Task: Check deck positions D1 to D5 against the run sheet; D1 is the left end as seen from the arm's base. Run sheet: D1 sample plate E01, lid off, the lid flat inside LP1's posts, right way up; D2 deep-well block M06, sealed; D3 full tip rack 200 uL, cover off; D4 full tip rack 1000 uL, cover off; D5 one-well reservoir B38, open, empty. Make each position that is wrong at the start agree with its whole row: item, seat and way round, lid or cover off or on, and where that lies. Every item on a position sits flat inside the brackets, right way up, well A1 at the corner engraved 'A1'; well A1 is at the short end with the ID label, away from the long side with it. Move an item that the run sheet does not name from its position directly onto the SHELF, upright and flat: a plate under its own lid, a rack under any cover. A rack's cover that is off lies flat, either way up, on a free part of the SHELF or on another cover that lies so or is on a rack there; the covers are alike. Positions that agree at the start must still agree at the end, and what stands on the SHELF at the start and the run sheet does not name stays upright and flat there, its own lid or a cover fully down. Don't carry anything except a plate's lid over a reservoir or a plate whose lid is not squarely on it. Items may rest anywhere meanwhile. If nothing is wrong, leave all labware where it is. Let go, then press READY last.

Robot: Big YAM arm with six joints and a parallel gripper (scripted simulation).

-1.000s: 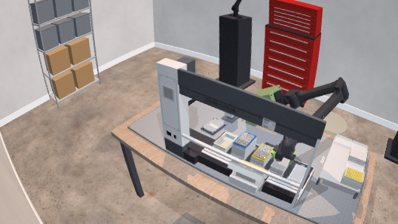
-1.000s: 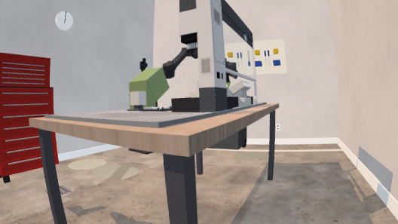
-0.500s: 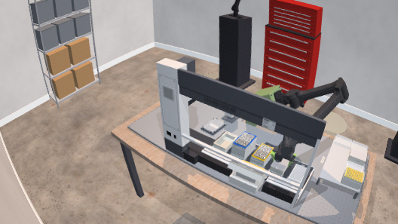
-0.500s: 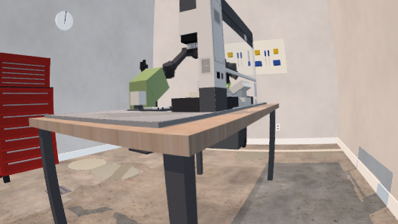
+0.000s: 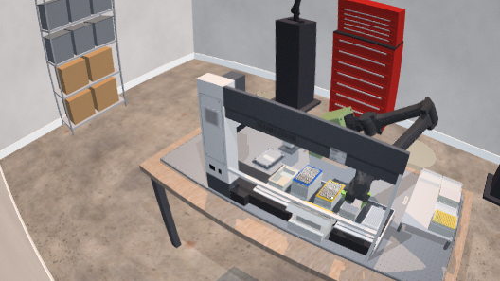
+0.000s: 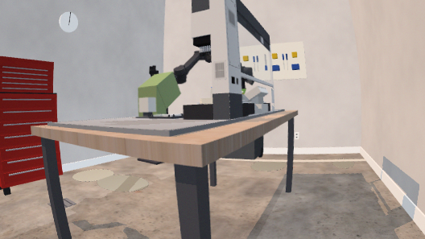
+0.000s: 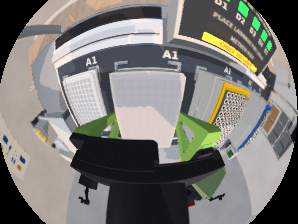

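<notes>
Right now the deep-well block is 10 mm below my hand. Also, from my hand: sample plate (10 mm behind, 120 mm to the left, 30 mm below); yellow-framed tip rack (30 mm ahead, 120 mm to the right, 10 mm above); blue-framed tip rack (40 mm ahead, 240 mm to the right, 30 mm above).
</notes>
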